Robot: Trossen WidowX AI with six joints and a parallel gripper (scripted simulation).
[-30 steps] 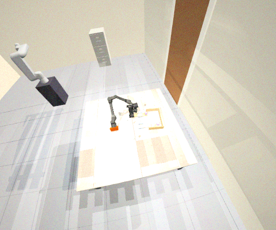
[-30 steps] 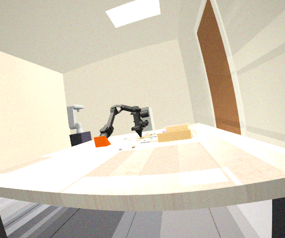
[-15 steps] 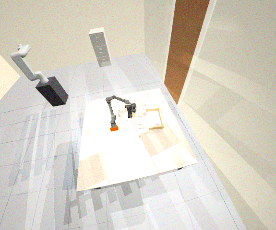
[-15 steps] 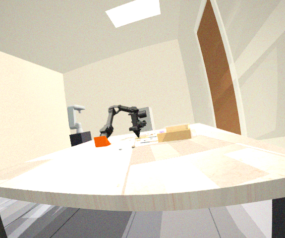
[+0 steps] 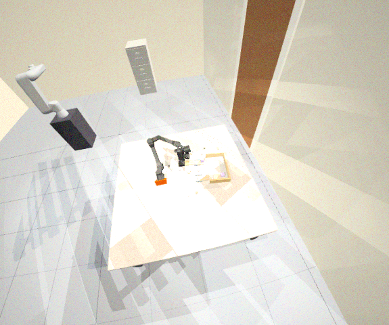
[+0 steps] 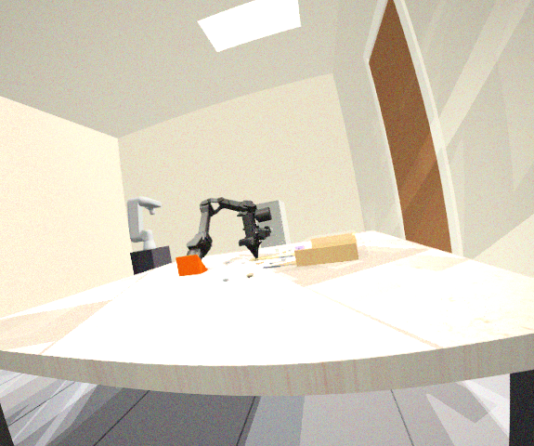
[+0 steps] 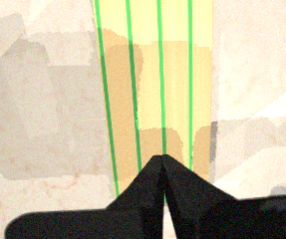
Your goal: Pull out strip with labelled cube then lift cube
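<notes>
The pale yellow strip is 90 mm ahead of my gripper tip and 10 mm to the right of it.
</notes>
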